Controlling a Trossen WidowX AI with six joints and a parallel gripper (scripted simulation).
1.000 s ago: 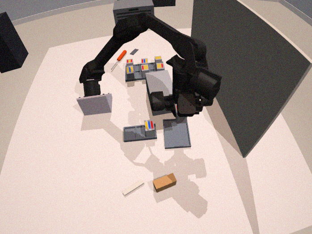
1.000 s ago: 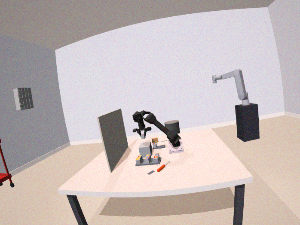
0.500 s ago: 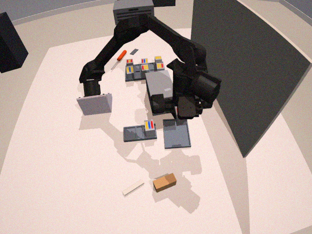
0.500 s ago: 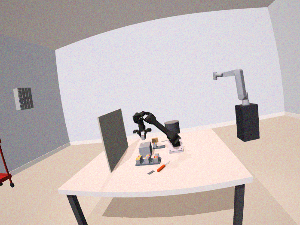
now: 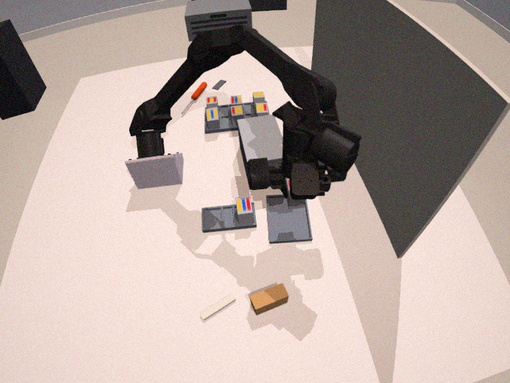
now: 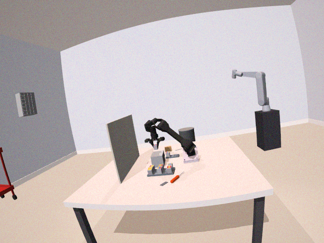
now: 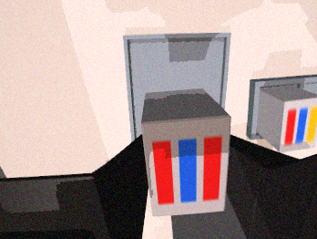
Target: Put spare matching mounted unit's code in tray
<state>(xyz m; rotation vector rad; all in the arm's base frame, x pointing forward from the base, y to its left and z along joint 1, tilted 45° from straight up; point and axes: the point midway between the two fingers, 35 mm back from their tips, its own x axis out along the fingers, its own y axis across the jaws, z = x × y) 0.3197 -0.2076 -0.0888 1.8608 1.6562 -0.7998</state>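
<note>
The dark tray is 10 mm behind my gripper tip, 10 mm to the left of it and 90 mm below it. Also, from my gripper tip: grey rack 150 mm behind, 30 mm to the left, 90 mm below; brown block 90 mm behind, 190 mm to the right, 70 mm below; mounted unit 40 mm behind, 200 mm to the left, 50 mm below.
</note>
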